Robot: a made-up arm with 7 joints. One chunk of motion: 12 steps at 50 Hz.
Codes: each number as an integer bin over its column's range. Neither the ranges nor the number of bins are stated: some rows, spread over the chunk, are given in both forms.
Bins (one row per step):
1: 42 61 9 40 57 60 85
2: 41 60 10 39 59 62 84
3: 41 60 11 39 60 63 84
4: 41 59 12 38 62 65 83
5: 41 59 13 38 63 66 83
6: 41 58 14 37 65 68 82
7: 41 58 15 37 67 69 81
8: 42 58 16 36 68 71 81
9: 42 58 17 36 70 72 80
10: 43 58 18 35 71 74 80
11: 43 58 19 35 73 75 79
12: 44 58 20 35 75 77 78
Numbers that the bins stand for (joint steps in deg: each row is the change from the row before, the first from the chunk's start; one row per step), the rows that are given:
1: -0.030 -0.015 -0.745 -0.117 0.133 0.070 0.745
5: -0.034 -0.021 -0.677 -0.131 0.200 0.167 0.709
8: -0.030 -0.024 -0.625 -0.145 0.256 0.247 0.673
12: -0.022 -0.024 -0.557 -0.153 0.333 0.344 0.618
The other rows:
2: -0.034 -0.018 -0.728 -0.124 0.156 0.102 0.727
3: -0.034 -0.018 -0.711 -0.124 0.167 0.118 0.727
4: -0.034 -0.021 -0.694 -0.131 0.189 0.151 0.709
6: -0.034 -0.024 -0.660 -0.138 0.222 0.199 0.691
7: -0.034 -0.024 -0.642 -0.138 0.244 0.215 0.673
9: -0.030 -0.024 -0.608 -0.145 0.278 0.264 0.655
10: -0.026 -0.024 -0.591 -0.153 0.289 0.296 0.655
11: -0.026 -0.024 -0.574 -0.153 0.311 0.312 0.636

